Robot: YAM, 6 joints.
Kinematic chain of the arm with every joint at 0, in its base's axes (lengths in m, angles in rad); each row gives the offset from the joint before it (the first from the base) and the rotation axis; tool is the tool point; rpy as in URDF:
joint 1: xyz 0 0 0.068 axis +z
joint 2: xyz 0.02 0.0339 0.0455 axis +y
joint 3: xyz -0.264 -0.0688 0 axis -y
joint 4: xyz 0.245 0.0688 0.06 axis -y
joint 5: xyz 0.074 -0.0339 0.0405 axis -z
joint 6: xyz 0.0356 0 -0.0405 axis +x
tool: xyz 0 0 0 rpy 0 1.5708 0
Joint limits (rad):
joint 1: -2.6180..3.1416
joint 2: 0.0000..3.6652
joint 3: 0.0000..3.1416
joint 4: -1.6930..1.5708
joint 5: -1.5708..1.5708
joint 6: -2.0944..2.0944
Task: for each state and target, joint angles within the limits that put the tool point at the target. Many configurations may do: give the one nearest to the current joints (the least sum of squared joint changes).
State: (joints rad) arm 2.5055 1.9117 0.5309 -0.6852 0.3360 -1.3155
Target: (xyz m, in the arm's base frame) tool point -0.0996 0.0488 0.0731
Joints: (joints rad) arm 2.7705 1.6902 0.4063 -0.9630 0.2661 -1.3155
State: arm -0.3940 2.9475 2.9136 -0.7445 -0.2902 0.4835
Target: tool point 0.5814 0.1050 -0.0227
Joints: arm 0.1604 3.1991 2.8431 -0.6629 -0.3081 0.4835
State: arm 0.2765 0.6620 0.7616 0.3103 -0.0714 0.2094
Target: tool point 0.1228 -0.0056 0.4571
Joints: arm -0.0398 0.6570 0.9119 0.3521 0.0199 0.2094
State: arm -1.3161 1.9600 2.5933 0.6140 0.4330 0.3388
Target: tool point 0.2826 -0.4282 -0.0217
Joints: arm -0.9580 2.6882 1.6403 0.3467 0.4383 0.3388
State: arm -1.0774 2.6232 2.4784 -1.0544 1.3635 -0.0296
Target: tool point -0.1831 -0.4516 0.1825
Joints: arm -1.8843 2.4973 2.2230 -1.2609 1.3732 -0.0296
